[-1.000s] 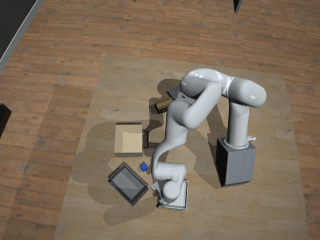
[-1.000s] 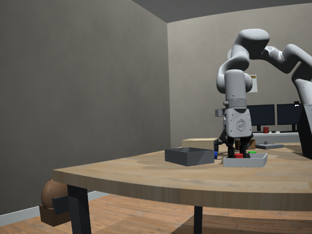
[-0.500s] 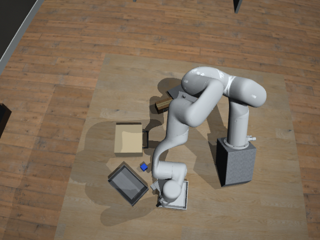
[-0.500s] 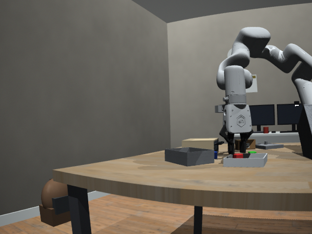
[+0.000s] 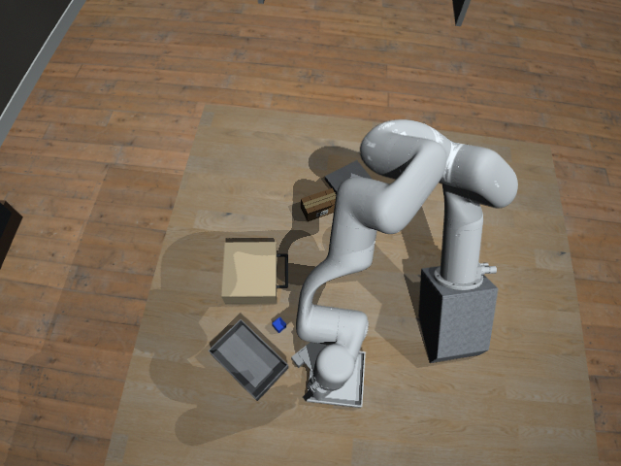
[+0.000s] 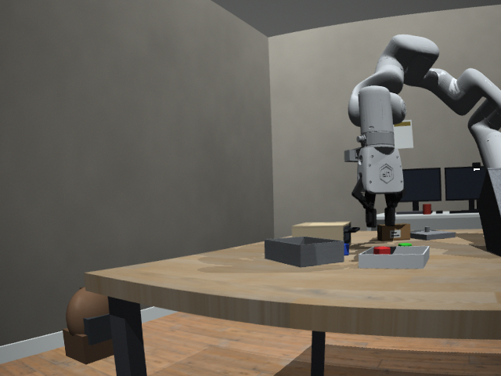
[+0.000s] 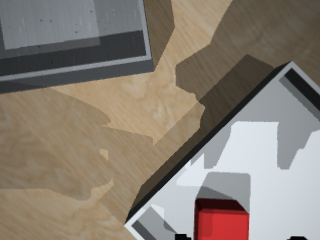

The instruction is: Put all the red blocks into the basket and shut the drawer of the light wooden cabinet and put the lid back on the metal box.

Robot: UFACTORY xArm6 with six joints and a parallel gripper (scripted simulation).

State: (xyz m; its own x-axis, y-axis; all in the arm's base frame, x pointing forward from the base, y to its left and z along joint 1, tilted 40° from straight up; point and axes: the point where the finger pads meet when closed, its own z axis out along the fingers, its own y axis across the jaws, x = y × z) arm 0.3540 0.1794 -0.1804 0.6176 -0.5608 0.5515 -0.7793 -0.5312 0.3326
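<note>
Now: the grey lid 620 mm to the right of my hand, 120 mm behind it and 90 mm below it. Also, from my hand: white basket 90 mm below, 30 mm to the right, 30 mm behind; then grey metal box 200 mm ahead, 80 mm below, 70 mm to the right; then green block 150 mm to the right, 90 mm below, 50 mm behind.
</note>
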